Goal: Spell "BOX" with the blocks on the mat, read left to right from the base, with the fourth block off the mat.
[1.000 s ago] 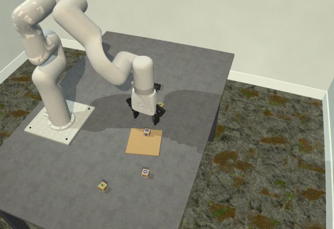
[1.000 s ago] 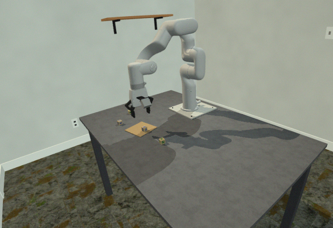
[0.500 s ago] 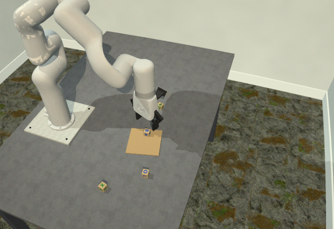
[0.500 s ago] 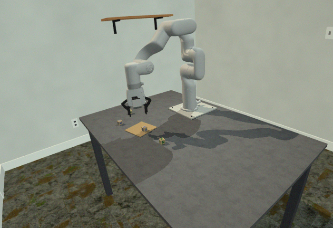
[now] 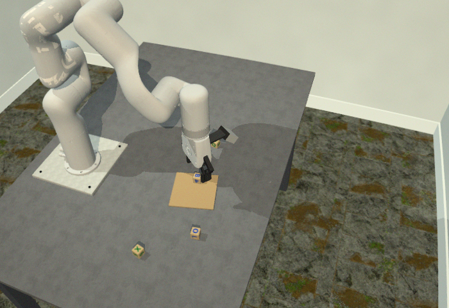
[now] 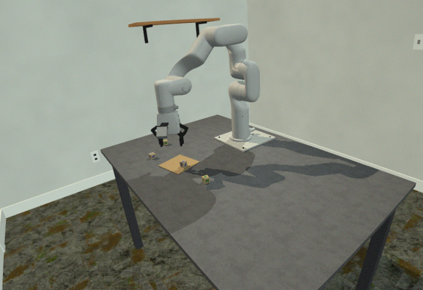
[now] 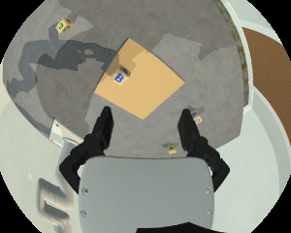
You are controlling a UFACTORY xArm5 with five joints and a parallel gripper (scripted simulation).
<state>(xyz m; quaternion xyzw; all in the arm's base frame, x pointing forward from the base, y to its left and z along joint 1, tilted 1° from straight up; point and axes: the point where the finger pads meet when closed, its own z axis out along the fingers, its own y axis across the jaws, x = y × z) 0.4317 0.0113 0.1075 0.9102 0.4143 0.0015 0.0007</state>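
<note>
The O block lies 16 cm to the right of my hand, 10 cm below it and 4 cm ahead of it. Round my hand: X block: 26 cm to the right, 10 cm below, 9 cm behind; B block: 10 cm below, 4 cm to the left, 3 cm behind; tan mat: 11 cm below, 2 cm behind.
</note>
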